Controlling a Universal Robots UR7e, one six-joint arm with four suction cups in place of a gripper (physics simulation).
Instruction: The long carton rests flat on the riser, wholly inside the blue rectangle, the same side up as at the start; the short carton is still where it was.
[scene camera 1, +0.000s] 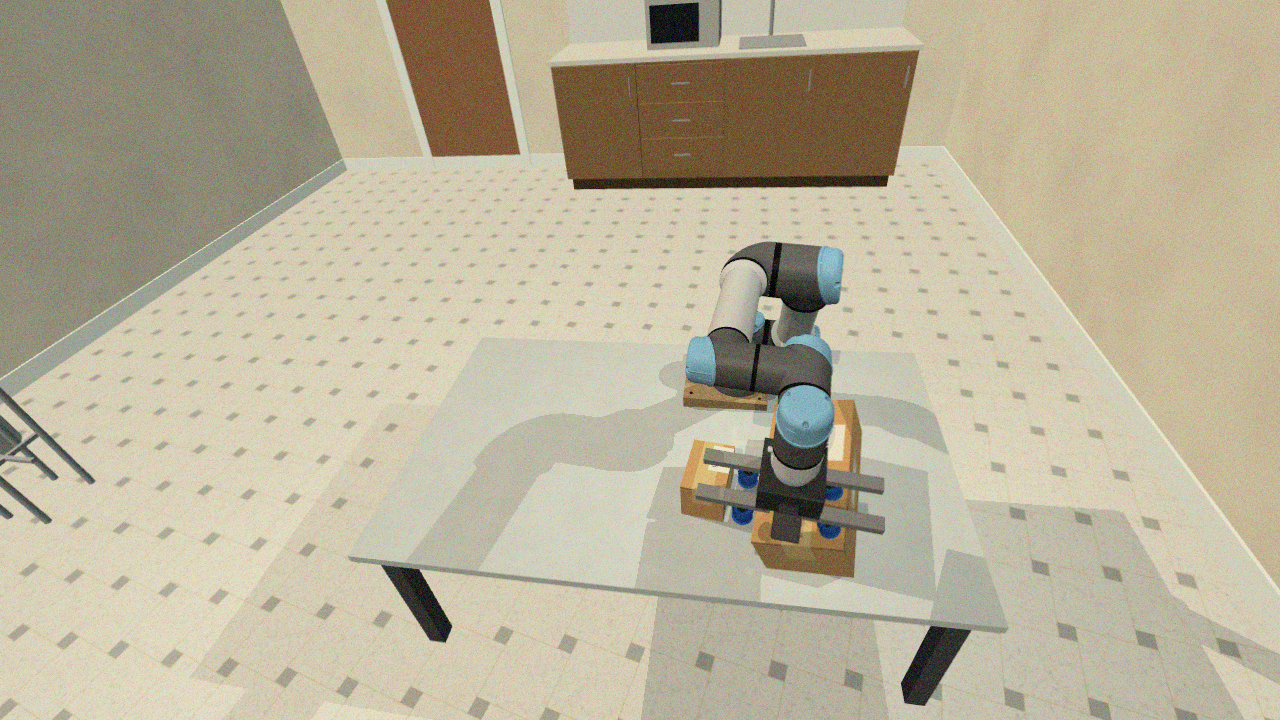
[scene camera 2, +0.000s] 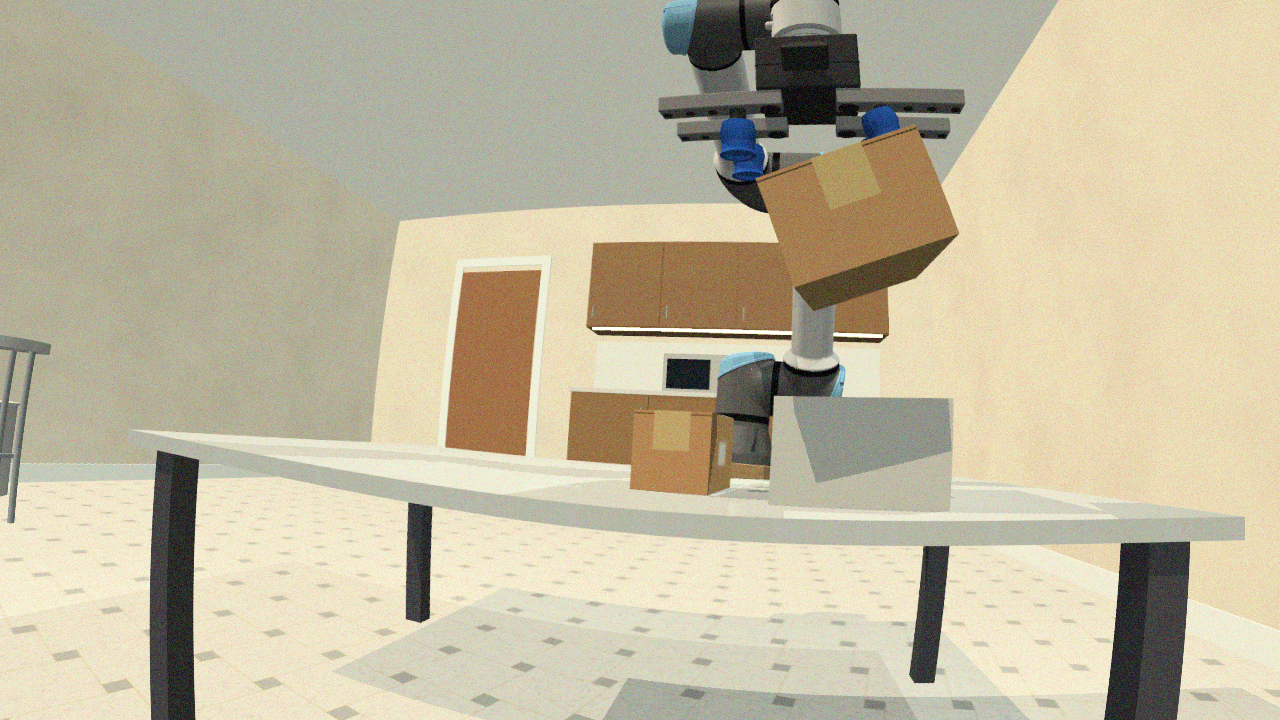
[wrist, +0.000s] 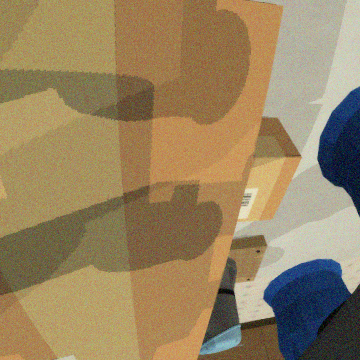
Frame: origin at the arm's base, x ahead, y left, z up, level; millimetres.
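Seen in the pictures: end effector, tool point: (wrist: 127, 241); arm's base, origin of the base link: (scene camera 2: 737, 463).
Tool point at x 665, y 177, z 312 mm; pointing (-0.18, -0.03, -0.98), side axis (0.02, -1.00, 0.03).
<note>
Offsets run from my tool point to a thing's top centre.
The suction gripper (scene camera 1: 792, 501) (scene camera 2: 810, 107) holds the long carton (scene camera 1: 810, 562) (scene camera 2: 872, 223) (wrist: 175, 150) by the cups on its right side in the scene views. The left cups hang free beside the carton. The carton is tilted, its left side lower in scene camera 2, and hangs in the air above the pale grey riser @(286 mm back, 56 mm left, 219 mm down) (scene camera 2: 863, 465), with a gap between them. The riser's top is hidden behind the carton and gripper in scene camera 1; the blue rectangle does not show. The short carton @(255 mm back, 184 mm right, 235 mm down) (scene camera 1: 702, 501) (scene camera 2: 671, 465) (wrist: 272, 175) stands flat on the table, left of the riser.
The table (scene camera 1: 554, 519) (scene camera 2: 537, 510) bears the riser, the short carton and the arm's wooden base plate (scene camera 1: 716, 400) (wrist: 250, 257) at the back. Part of a stool (scene camera 2: 22, 429) shows at the far left, off the table. Kitchen cabinets (scene camera 1: 760, 125) stand far behind.
</note>
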